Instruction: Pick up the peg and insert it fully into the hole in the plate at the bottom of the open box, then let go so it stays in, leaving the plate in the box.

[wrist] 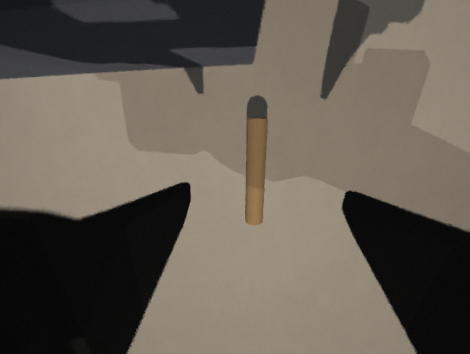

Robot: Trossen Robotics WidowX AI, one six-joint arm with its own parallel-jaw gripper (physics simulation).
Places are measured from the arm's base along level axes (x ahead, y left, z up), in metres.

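Pixels of known places: gripper, between the fingertips: (266, 195).
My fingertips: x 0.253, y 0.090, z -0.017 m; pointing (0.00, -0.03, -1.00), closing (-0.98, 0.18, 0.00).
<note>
For each thing: its top centre in the pictures, then the offset to it from my fingertips. "spot": a spot on its surface instead. Level surfaces: height alone.
- peg, centre of its top: (255, 177) dx +0.004, dy +0.004, dz -0.039 m
- dark box, a spot on its surface: (220, 54) spot: dx +0.014, dy -0.070, dz -0.017 m
- pale table, height of its surface: dz -0.053 m
The peg (255, 167), a light brown rod with a dark grey rounded end, lies on the pale surface in the middle of the wrist view, its dark end toward the top. My gripper (266, 195) is open. Its two black fingers stand wide apart to the left and right of the peg, with nothing held between them, and the peg's near end shows between the tips. The dark box (220, 54) shows in part at the top left, beyond the peg. The plate and its hole cannot be made out in this view.
The box's near edge runs along the upper left, close to the far end of the peg. Shadows of the arm and fingers fall on the pale table (270, 280) around the peg and toward the upper right.
</note>
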